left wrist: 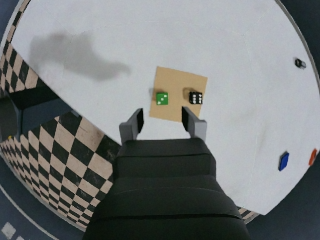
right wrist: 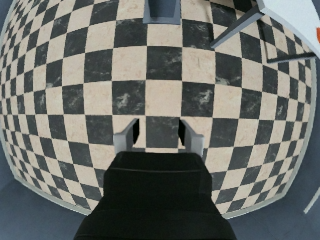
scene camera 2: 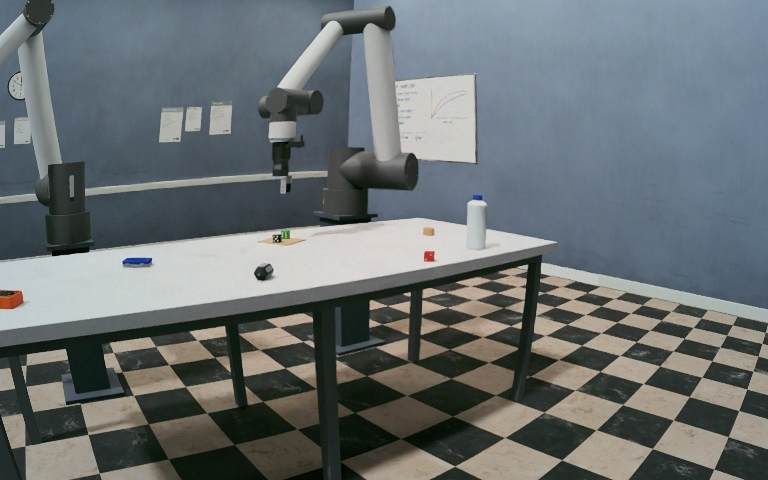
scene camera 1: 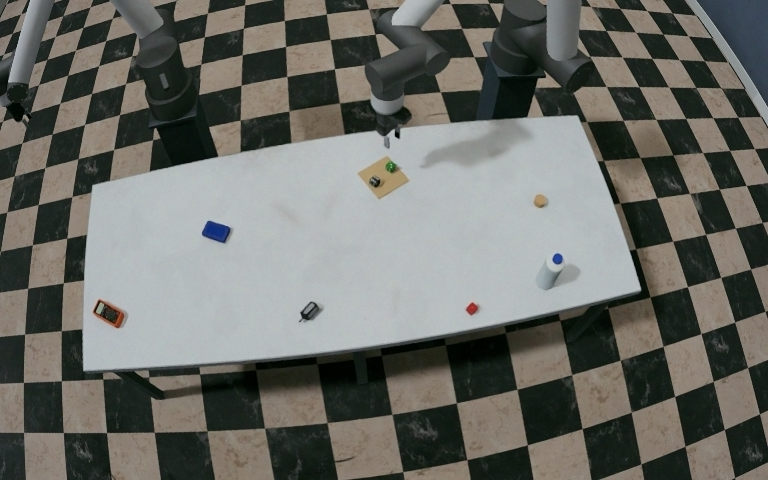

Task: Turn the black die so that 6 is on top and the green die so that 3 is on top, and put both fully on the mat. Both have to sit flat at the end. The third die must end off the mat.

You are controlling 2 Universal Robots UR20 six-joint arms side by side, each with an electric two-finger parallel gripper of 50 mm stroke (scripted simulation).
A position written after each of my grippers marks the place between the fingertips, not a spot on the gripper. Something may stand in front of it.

I see my left gripper (left wrist: 162, 115), my right gripper (right wrist: 159, 126), a tan mat (scene camera 1: 389, 182) and a white bottle (scene camera 2: 477, 210).
The tan mat is seen too in the left wrist view (left wrist: 178, 84). The right wrist view misses the tan mat: it is out of frame. The left wrist view does not show the white bottle: it is out of frame.
